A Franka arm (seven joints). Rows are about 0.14 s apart.
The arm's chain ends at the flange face. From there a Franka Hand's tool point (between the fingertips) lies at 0.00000 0.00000 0.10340 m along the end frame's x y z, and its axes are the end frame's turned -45 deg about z.
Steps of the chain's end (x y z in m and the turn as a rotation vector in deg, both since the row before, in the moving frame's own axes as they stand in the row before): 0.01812 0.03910 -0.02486 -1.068 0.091 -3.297; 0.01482 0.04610 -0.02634 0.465 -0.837 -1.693; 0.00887 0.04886 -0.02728 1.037 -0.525 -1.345; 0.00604 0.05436 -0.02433 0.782 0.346 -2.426
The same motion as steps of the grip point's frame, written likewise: -0.01604 0.04197 -0.02488 -0.820 -0.691 -3.297; -0.02262 0.04142 -0.02635 0.921 -0.263 -1.693; -0.02765 0.03882 -0.02730 1.105 0.362 -1.345; -0.03274 0.04212 -0.02434 0.308 0.798 -2.426
